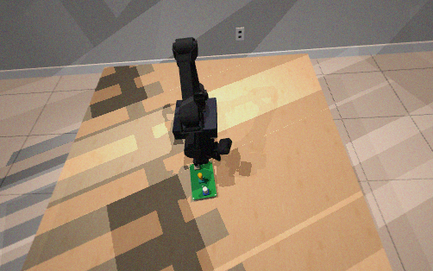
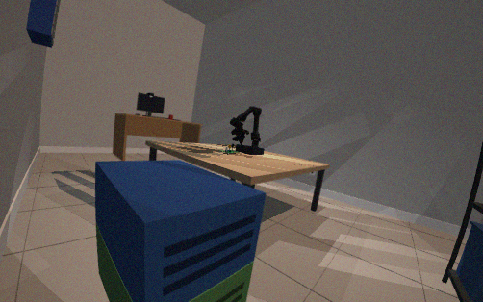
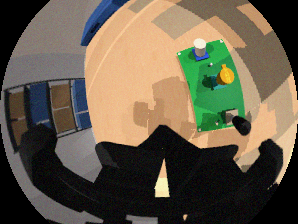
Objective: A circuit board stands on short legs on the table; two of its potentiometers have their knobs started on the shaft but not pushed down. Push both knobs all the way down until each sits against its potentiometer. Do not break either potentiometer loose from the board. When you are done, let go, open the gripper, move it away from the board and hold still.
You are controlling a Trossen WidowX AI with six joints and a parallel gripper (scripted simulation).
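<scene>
Right now my gripper tip is 80 mm to the left of the orange knob, 60 mm short of it and 30 mm above it.
</scene>
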